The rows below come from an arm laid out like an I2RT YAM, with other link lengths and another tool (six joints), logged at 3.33 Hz.
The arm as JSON. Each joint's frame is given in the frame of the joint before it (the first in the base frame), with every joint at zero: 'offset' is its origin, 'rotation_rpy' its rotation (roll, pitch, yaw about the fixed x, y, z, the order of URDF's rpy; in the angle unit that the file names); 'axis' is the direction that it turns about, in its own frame. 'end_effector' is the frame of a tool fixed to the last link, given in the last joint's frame.
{
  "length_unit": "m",
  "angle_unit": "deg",
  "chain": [
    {
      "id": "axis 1",
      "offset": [
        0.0,
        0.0,
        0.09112
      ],
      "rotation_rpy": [
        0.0,
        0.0,
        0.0
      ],
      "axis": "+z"
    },
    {
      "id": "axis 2",
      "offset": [
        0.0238,
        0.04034,
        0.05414
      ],
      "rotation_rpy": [
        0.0,
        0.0,
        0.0
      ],
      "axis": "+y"
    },
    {
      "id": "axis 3",
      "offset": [
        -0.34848,
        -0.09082,
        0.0
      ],
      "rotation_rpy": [
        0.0,
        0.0,
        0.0
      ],
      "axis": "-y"
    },
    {
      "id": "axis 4",
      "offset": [
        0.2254,
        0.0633,
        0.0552
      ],
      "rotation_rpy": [
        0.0,
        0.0,
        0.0
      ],
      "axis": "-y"
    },
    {
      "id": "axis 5",
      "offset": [
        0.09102,
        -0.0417,
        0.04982
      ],
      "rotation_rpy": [
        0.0,
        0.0,
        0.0
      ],
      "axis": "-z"
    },
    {
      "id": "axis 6",
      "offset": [
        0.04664,
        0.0,
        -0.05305
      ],
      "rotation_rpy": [
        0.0,
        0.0,
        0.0
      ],
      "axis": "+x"
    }
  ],
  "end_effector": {
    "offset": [
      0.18,
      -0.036,
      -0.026
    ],
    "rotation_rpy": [
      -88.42,
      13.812,
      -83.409
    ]
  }
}
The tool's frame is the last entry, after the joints.
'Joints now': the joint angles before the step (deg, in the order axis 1, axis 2, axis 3, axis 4, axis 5, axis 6). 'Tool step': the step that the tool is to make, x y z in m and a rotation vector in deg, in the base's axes. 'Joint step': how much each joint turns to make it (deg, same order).
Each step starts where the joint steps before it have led.
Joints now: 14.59, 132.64, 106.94, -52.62, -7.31, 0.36
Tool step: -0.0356, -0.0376, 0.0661, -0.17, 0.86, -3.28
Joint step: -3.28, -8.57, -0.01, -9.43, -0.03, 0.00
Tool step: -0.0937, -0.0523, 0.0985, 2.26, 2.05, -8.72
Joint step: -6.36, -15.48, -1.17, -15.61, -2.07, 2.80
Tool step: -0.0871, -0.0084, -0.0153, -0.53, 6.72, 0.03
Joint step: -0.19, -9.02, -16.06, 0.26, -0.06, -0.22
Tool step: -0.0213, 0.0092, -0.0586, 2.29, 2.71, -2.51
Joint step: -0.01, -0.62, -15.64, 13.00, -2.43, 2.62
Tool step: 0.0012, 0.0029, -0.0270, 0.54, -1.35, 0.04
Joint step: 0.21, 0.06, -6.69, 8.18, -0.42, 0.19
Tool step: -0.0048, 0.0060, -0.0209, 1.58, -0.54, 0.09
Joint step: 0.06, -0.01, -5.60, 6.28, -1.53, 0.04
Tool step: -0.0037, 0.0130, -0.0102, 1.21, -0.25, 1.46
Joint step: 1.79, 0.01, -2.87, 3.36, -1.16, 0.40
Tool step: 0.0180, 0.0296, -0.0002, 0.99, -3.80, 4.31
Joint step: 5.01, 0.01, -0.03, 4.15, -0.29, 0.76
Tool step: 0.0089, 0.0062, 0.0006, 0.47, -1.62, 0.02
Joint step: 0.72, -0.02, 0.02, 1.85, -0.02, 0.73
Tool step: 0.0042, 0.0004, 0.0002, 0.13, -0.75, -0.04
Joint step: -0.07, 0.00, -0.01, 0.76, 0.03, -0.04
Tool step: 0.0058, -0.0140, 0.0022, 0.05, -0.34, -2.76
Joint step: -2.73, 0.01, 0.58, -0.22, 0.02, 0.03
